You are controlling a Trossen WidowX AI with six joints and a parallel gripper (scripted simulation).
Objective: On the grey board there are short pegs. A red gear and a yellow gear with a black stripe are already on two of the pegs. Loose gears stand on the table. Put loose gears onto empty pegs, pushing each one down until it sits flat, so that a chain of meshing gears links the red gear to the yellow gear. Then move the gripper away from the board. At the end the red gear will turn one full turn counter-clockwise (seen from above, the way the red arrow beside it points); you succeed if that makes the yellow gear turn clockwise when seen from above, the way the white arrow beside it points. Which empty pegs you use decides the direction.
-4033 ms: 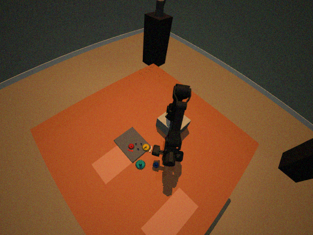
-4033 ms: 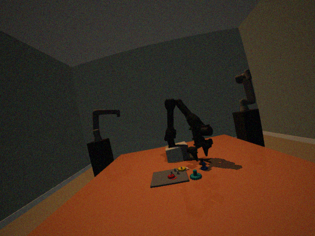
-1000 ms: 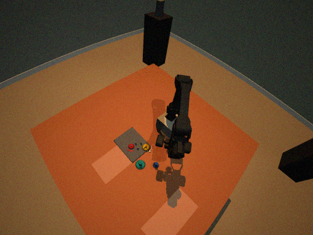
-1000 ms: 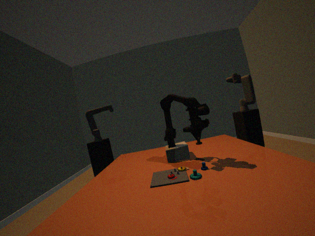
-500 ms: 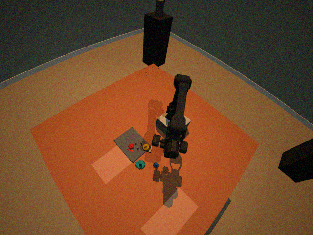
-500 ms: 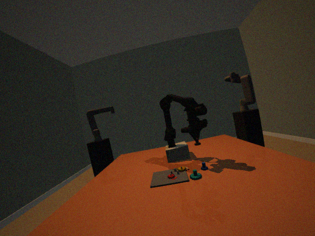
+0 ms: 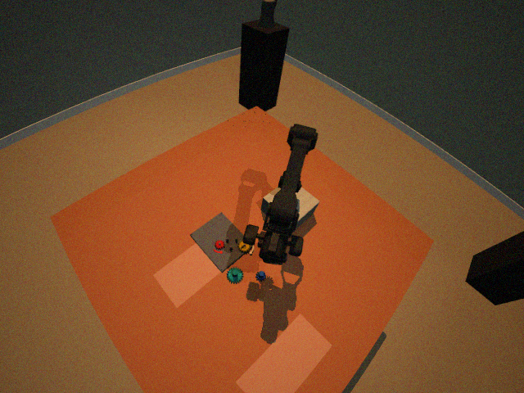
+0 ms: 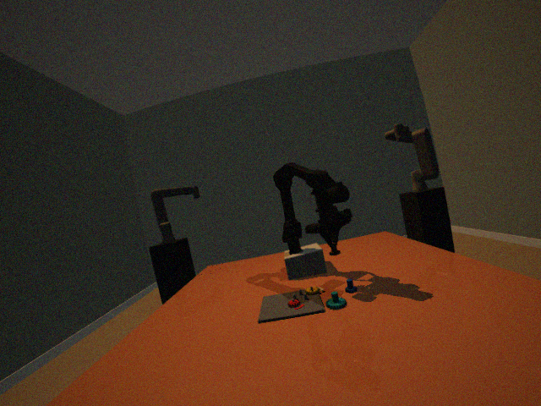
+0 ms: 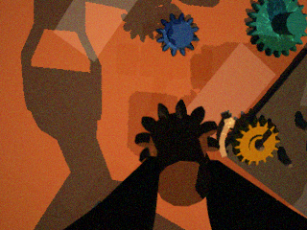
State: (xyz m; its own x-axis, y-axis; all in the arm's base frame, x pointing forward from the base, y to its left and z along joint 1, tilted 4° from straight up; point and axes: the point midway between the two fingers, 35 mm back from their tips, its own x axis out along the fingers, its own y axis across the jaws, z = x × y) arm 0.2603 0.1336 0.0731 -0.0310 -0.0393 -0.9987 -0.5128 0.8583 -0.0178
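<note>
The red gear is 180 mm to the right of my gripper tip, 140 mm below it and 80 mm ahead of it. Also, from my gripper tip: blue gear (140 mm below, 50 mm ahead, 20 mm to the left); white arrow (150 mm below, 80 mm to the right, 10 mm behind); orange-brown gear (10 mm below).
</note>
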